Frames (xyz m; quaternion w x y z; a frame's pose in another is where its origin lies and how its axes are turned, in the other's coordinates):
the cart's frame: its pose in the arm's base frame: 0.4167 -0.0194 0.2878 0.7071 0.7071 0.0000 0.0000
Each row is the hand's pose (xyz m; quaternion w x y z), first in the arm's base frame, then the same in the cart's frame.
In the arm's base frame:
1: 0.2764 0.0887 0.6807 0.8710 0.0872 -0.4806 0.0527
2: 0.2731 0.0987 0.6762 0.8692 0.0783 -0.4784 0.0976
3: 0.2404 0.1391 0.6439 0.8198 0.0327 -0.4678 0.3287
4: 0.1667 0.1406 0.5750 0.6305 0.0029 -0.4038 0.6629
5: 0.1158 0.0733 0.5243 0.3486 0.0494 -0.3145 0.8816
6: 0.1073 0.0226 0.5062 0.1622 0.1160 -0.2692 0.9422
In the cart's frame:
1: -0.1403 0.3929 -0.1081 0.6776 -0.5542 -0.3026 0.3771
2: -0.1436 0.3884 -0.1181 0.6700 -0.5592 -0.2693 0.4073
3: -0.1763 0.3561 -0.1585 0.6028 -0.5566 -0.0984 0.5632
4: -0.2500 0.2872 -0.1600 0.4479 -0.4438 0.1832 0.7543
5: -0.3009 0.2365 -0.0927 0.2814 -0.2116 0.4010 0.8457
6: -0.3094 0.2184 -0.0420 0.1967 -0.0327 0.4759 0.8566

